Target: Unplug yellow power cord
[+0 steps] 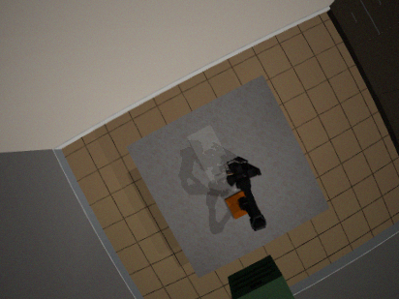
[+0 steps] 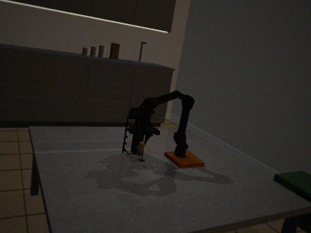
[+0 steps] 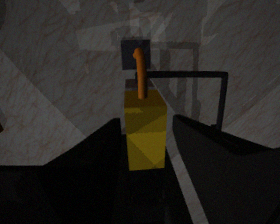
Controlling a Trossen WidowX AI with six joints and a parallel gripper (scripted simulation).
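My gripper tip is 3 cm to the left of the yellow plug.
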